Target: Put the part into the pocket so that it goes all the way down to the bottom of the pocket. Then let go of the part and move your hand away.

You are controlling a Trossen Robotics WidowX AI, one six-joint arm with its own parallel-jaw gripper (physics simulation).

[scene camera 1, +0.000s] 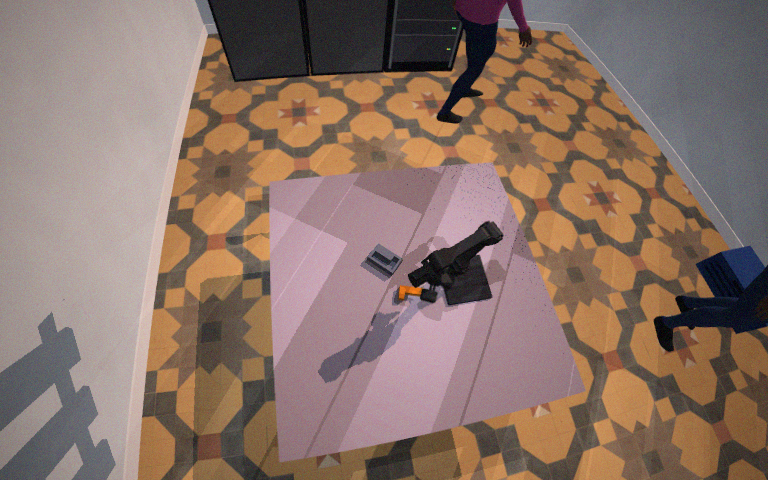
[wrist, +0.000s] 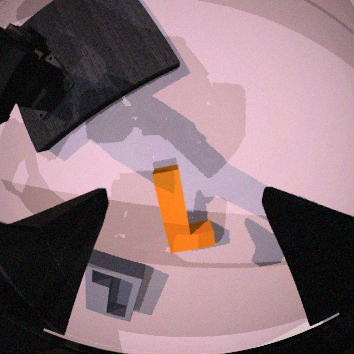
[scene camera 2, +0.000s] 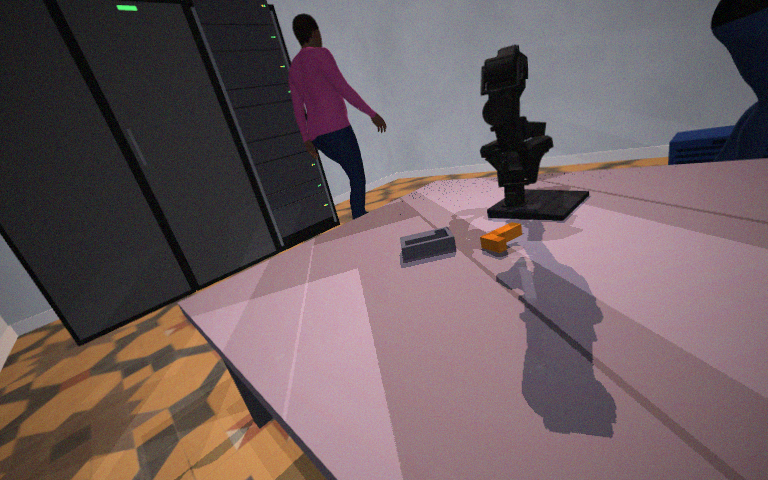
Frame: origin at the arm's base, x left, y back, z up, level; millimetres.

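Where they show: gripper, between the fingertips: [scene camera 1: 430, 287] [wrist: 186, 195] [scene camera 2: 520, 181]; arm's base, origin of its link: [scene camera 1: 454, 269] [wrist: 46, 86] [scene camera 2: 514, 203].
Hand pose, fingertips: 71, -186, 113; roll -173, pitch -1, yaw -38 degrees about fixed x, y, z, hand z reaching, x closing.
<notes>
Things, the pixels of their top centre, and the offset from my fingertips, as dx, dy, dz. Level surfaces: height alone.
- orange L-shaped part, centre of its top: [wrist: 186, 213] [scene camera 2: 505, 231] [scene camera 1: 411, 293] -32, -56, -107
- grey block with the L-shaped pocket, centre of its top: [wrist: 109, 297] [scene camera 2: 425, 236] [scene camera 1: 385, 257] -230, -106, -100
- pink table, height of its surface: dz -137
The orange L-shaped part [scene camera 1: 402, 292] [scene camera 2: 494, 243] [wrist: 172, 205] lies flat on the table, in front of the arm's base. In the wrist view its long leg points toward the base and its short leg toward the right finger. The grey block with the L-shaped pocket [scene camera 1: 380, 249] [scene camera 2: 428, 249] [wrist: 95, 301] stands apart from the part, at the lower left in the wrist view; its pocket is empty. My gripper [scene camera 1: 423, 286] [scene camera 2: 516, 180] [wrist: 186, 195] is open and empty, above the table. In the wrist view the part shows between the two fingers, below them.
The arm's dark base plate [scene camera 1: 468, 289] [scene camera 2: 557, 204] [wrist: 115, 55] sits close behind the part. The pink table [scene camera 1: 317, 407] [scene camera 2: 453, 396] carries shadows of the arm. Dark cabinets [scene camera 1: 345, 39] [scene camera 2: 152, 169] and a person in a pink top [scene camera 1: 478, 50] [scene camera 2: 325, 90] are beyond the table.
</notes>
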